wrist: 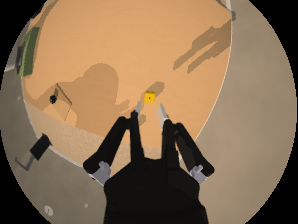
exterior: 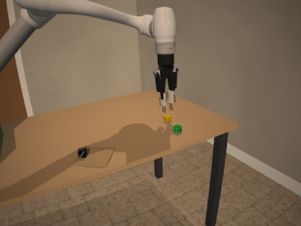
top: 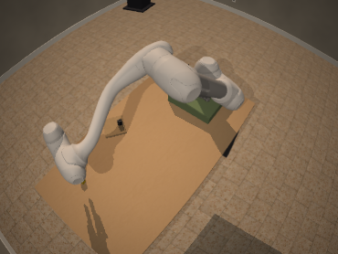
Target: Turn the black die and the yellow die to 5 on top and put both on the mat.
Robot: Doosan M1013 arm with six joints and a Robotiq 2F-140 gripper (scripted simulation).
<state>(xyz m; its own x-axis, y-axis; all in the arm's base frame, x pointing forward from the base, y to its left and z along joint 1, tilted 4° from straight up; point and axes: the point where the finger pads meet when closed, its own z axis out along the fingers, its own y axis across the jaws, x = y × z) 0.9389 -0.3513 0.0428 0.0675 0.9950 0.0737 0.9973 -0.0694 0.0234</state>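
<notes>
Right now my hand is 11 cm above the yellow die. Round my hand: black die (47 cm behind, 10 cm below, 1 cm to the right); then mat (43 cm behind, 12 cm below, 4 cm to the right); then green die (12 cm to the right, 11 cm below, 5 cm behind).
</notes>
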